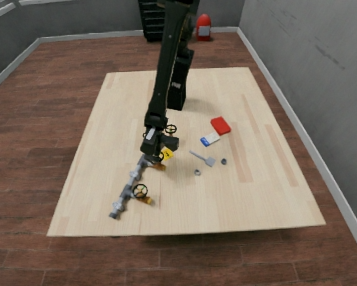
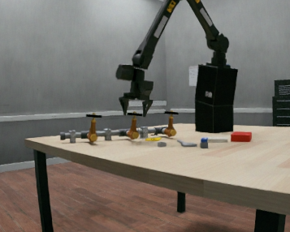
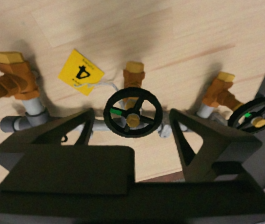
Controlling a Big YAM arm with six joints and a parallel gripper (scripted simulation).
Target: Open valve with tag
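The yellow tag is 120 mm below my hand, 90 mm behind it and 30 mm to the left of it. The rest, counted from my hand: blue-and-white block: 300 mm to the left, 180 mm behind, 110 mm below; grey flat tool: 250 mm to the left, 110 mm below, 50 mm behind; grey part: 360 mm to the left, 110 mm below, 20 mm behind.
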